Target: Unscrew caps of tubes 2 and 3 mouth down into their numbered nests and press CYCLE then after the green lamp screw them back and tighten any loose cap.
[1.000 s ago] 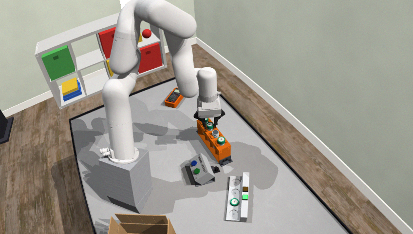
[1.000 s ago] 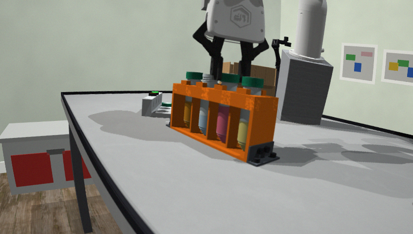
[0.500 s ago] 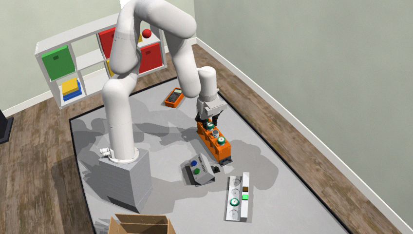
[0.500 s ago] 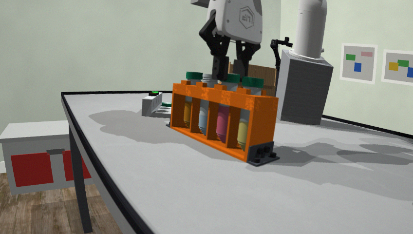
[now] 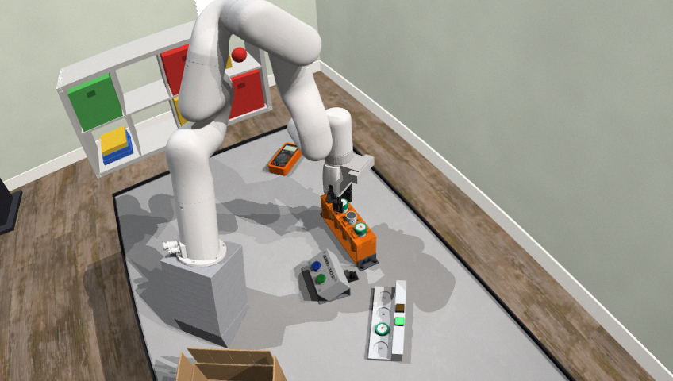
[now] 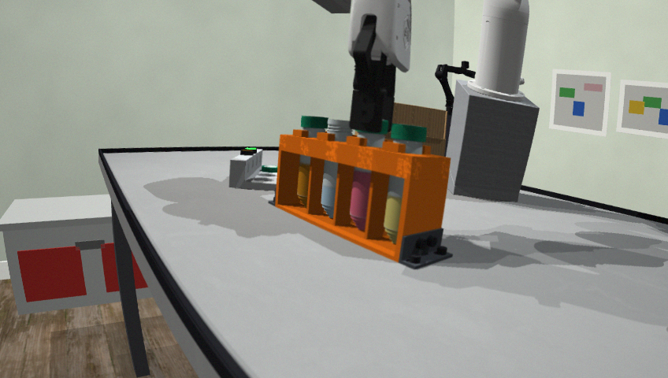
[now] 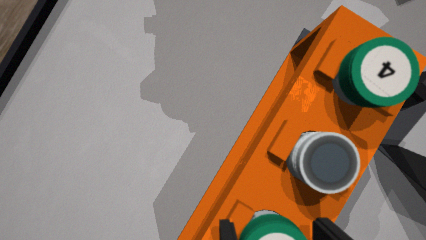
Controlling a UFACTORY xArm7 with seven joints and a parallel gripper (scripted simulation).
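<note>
Right now my hand is 1 cm above the cap 2. Round my hand: cap 4: 10 cm to the right, 2 cm below, 1 cm ahead; then tube 3 threaded neck: 5 cm to the right, 1 cm below; then cap 1: 5 cm to the left, 2 cm below.
</note>
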